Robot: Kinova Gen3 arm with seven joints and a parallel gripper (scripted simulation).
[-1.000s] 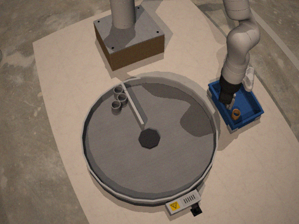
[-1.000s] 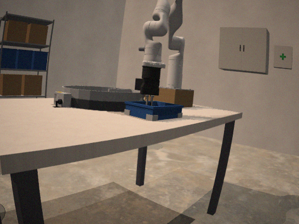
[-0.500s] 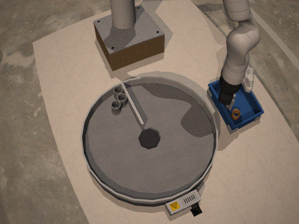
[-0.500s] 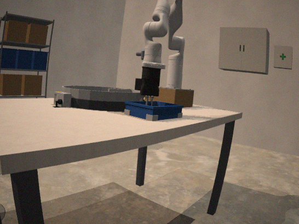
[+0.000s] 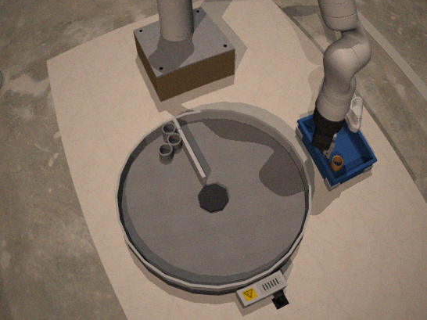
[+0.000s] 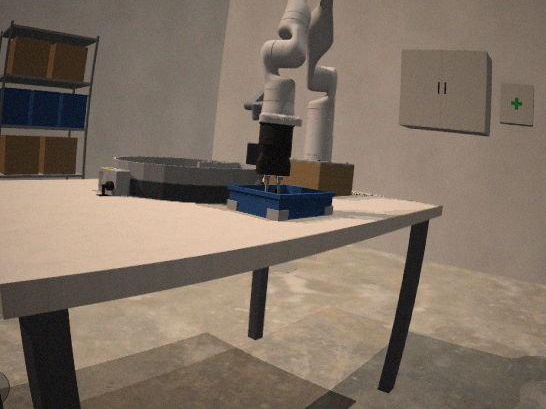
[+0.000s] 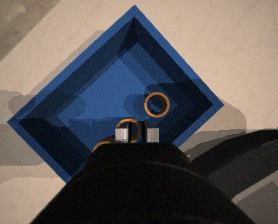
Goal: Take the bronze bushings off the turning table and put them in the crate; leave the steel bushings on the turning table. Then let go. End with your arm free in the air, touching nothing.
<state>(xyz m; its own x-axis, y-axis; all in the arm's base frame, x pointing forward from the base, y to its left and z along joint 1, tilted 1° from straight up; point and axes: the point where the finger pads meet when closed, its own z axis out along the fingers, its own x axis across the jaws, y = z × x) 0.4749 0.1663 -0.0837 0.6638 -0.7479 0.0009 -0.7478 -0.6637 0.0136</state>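
Now: hand 30 mm to the right of the blue crate. From my hand the other things lie so: round grey turning table: 20 mm behind, 310 mm to the right, 20 mm above.
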